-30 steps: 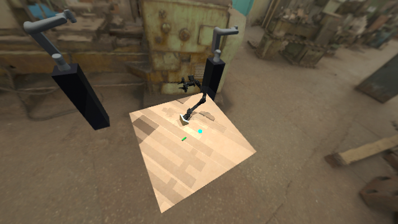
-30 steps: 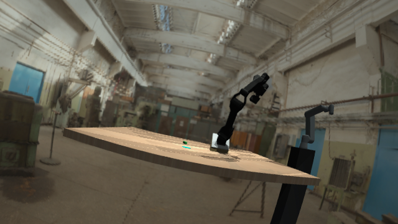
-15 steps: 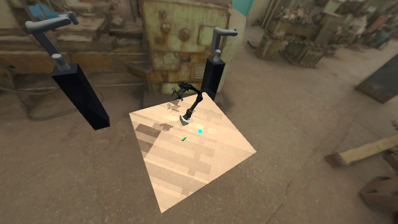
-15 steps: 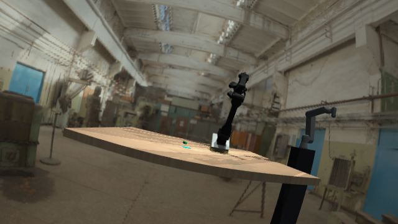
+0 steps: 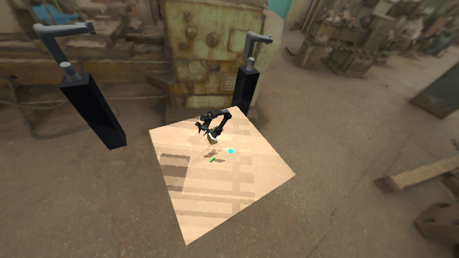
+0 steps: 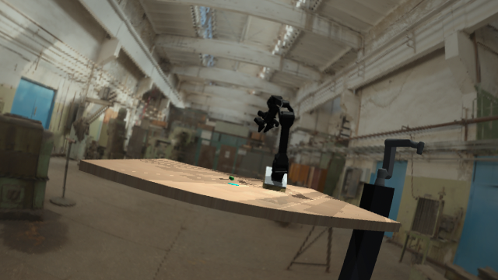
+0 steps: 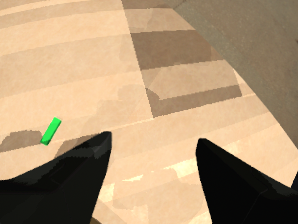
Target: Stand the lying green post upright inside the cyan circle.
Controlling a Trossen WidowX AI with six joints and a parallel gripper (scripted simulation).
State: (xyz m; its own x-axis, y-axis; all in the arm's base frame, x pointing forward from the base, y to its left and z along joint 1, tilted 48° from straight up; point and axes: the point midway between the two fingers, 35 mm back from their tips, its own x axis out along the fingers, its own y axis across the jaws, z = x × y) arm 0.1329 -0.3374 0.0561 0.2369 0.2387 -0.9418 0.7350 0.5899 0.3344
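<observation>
My gripper tip is now 13 cm short of the green post, 9 cm to the right of it and 33 cm above it. Round my gripper tip: cyan circle: 10 cm ahead, 34 cm to the left, 34 cm below.
</observation>
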